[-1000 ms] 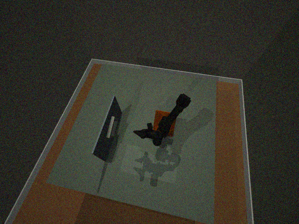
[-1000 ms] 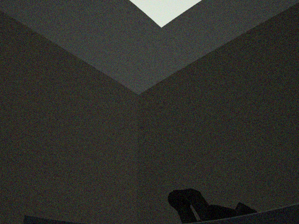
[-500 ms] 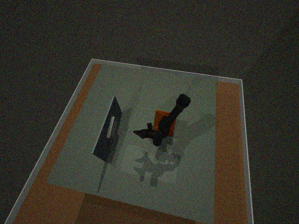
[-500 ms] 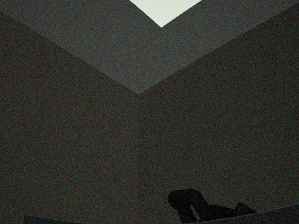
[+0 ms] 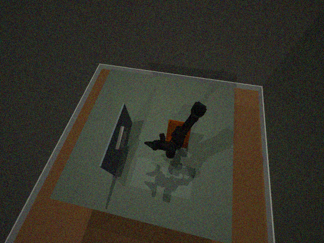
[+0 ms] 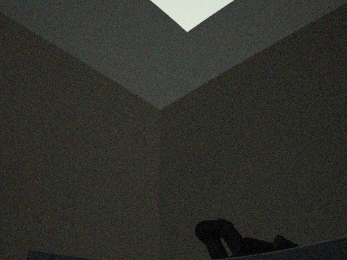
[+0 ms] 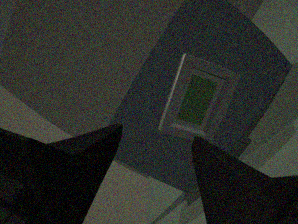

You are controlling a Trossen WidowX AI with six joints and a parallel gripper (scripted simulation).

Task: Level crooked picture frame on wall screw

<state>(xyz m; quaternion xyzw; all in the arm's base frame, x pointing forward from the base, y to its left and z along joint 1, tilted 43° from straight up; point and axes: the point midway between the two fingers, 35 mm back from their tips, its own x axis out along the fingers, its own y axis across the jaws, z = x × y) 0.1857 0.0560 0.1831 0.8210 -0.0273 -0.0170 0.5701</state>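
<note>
Right now the picture frame is 20 cm ahead of my gripper tip, 9 cm below it and 3 cm to the right of it. From my gripper tip the other things lie so: wall panel: 21 cm ahead, 10 cm below, 2 cm to the right.
</note>
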